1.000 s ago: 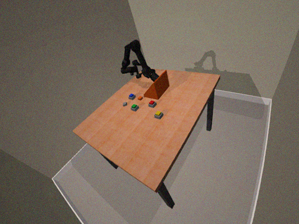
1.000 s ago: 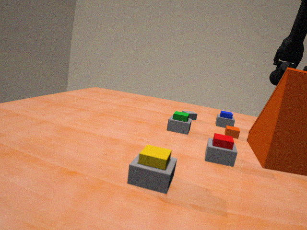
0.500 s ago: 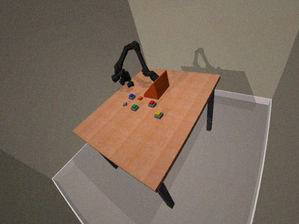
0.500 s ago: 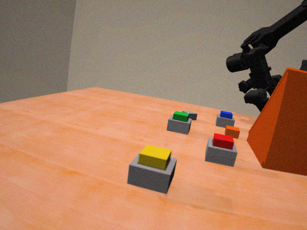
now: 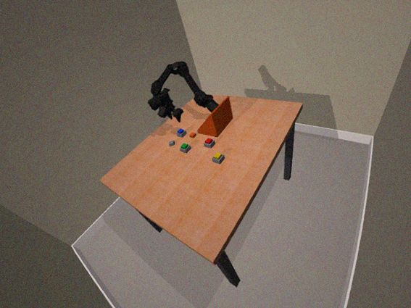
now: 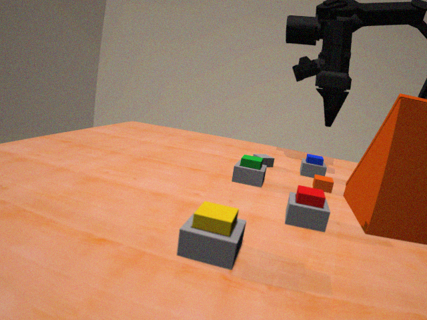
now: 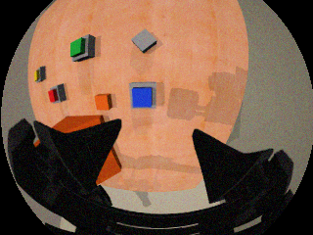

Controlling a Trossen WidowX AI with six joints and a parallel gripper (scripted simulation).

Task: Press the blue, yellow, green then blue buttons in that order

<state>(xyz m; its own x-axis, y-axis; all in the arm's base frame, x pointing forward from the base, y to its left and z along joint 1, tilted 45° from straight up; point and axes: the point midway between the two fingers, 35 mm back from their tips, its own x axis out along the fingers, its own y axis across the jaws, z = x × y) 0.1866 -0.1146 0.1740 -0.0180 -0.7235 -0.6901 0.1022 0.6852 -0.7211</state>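
Right now my gripper tip is 70 mm above the blue button, 30 mm to the right of it and 10 mm short of it. Also, from my gripper tip: green button (160 mm to the left, 120 mm ahead, 70 mm below); then small grey block (120 mm ahead, 90 mm below, 30 mm to the left); then small orange block (120 mm to the left, 90 mm below).
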